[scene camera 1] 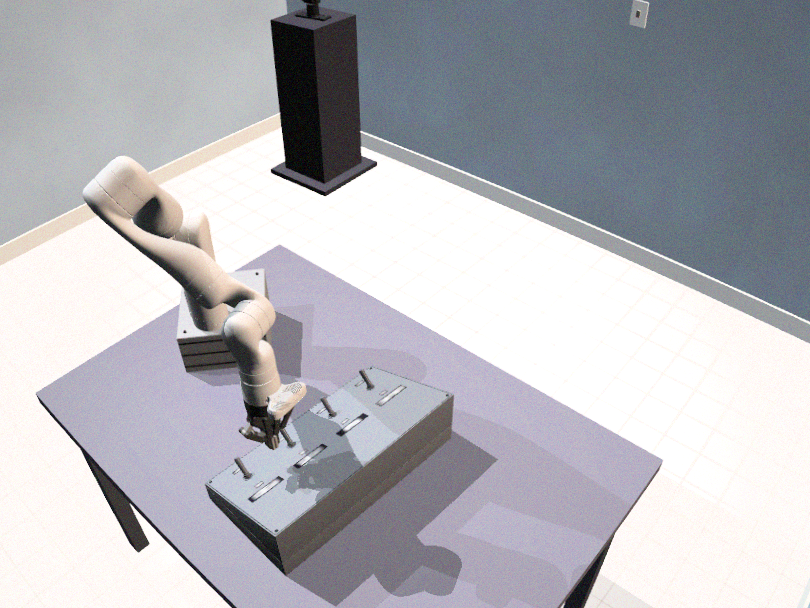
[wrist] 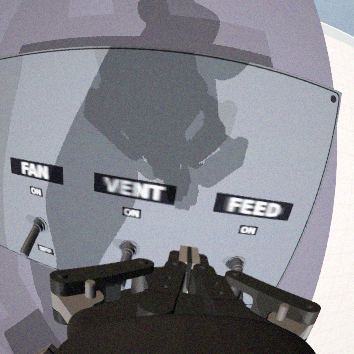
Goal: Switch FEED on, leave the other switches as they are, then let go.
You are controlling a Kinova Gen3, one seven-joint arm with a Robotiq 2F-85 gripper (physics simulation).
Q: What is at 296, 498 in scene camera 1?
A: A grey switch box.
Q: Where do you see a grey switch box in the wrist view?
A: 117, 147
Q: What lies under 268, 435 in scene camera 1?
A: My gripper.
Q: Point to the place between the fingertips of my gripper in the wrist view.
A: At 186, 257
